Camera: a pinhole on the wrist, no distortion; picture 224 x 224 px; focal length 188.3 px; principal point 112.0 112.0 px. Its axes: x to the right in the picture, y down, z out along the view. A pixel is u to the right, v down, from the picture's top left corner.
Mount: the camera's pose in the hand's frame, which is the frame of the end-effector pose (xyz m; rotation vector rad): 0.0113 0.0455 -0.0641 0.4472 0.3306 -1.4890
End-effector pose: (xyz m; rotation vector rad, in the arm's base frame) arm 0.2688 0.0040 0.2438 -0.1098 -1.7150 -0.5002
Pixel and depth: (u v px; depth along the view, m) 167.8 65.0 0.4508
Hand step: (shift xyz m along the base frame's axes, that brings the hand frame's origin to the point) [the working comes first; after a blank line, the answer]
In the camera's frame: 0.1336 -0.1125 0.4508

-0.3101 -0.1384 -0.2234
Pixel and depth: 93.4 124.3 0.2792
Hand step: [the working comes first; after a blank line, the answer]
In the camera's frame: -0.0276 0.0182 0.2792

-0.2025 0.0156 -0.0304
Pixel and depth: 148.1 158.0 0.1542
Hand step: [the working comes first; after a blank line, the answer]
In the camera's frame: 0.0296 0.0377 0.1542

-0.0820 -0.0333 0.0180
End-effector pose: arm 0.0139 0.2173 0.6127 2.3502 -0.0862 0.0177
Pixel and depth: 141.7 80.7 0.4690
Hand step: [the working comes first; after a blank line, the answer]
In the camera's frame: 0.0740 -0.0780 0.4690

-0.0773 -0.0384 -0.3927
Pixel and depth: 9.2 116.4 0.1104
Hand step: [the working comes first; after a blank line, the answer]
In the camera's frame: -0.0603 0.0026 0.1104

-0.0004 -0.0757 -0.0109
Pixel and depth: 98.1 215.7 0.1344
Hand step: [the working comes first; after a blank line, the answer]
In the camera's frame: -0.0099 0.0740 0.1344

0.0758 -0.0442 -0.0483
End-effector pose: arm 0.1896 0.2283 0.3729 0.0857 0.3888 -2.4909
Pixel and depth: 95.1 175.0 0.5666
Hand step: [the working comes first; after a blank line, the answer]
In the camera's frame: -0.0509 0.1896 0.5666

-0.2218 -0.0948 0.4714
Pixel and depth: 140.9 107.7 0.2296
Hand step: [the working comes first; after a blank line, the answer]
In the camera's frame: 0.0352 -0.0052 0.2296

-0.0477 0.0416 0.1396
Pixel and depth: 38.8 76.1 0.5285
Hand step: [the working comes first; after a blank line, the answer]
In the camera's frame: -0.2054 -0.1008 0.5285

0.1049 -0.0455 0.4939
